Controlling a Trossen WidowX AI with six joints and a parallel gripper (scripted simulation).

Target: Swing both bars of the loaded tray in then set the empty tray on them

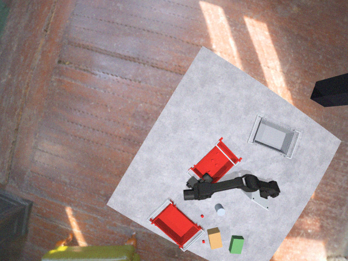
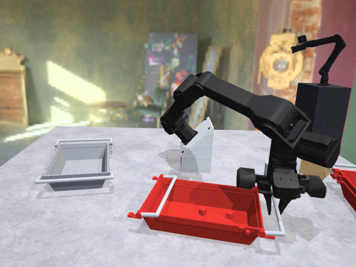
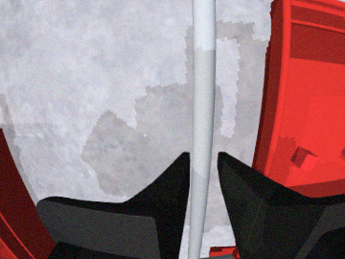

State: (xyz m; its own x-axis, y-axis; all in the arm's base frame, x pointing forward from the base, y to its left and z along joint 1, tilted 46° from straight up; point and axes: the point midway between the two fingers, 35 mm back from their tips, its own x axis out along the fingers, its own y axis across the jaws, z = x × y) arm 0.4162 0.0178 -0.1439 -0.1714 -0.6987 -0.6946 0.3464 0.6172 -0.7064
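My gripper tip is now 350 mm past the grey see-through tray and 490 mm to the left of it. Also, from my gripper tip: red cube 150 mm behind, 220 mm to the left, 30 mm below; grey cylinder 230 mm behind, 120 mm to the left, 10 mm below; tan block 300 mm behind, 330 mm to the left, 10 mm below.
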